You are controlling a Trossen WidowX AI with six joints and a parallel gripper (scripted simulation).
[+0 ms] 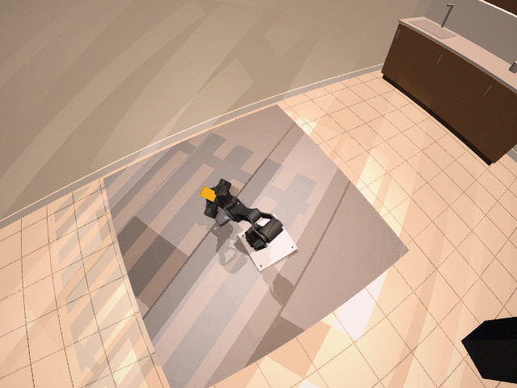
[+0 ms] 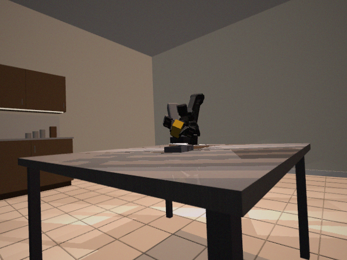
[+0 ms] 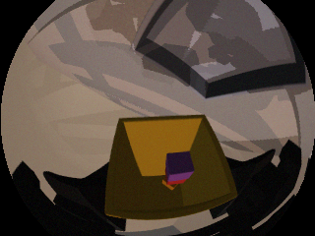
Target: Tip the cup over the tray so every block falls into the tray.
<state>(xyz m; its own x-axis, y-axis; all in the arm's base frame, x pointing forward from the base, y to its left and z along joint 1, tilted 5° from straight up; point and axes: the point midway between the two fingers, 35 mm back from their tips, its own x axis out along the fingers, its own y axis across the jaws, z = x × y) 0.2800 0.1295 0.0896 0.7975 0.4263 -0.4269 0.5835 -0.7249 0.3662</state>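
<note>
Right now my gripper tip is 2 cm below the red block, 2 cm past it and 1 cm to the right of it. Round my gripper tip: orange block: 3 cm to the left, 3 cm above, 1 cm behind; then purple block: 2 cm behind, 1 cm above; then yellow square cup: 3 cm above, 2 cm behind, 1 cm to the left.
</note>
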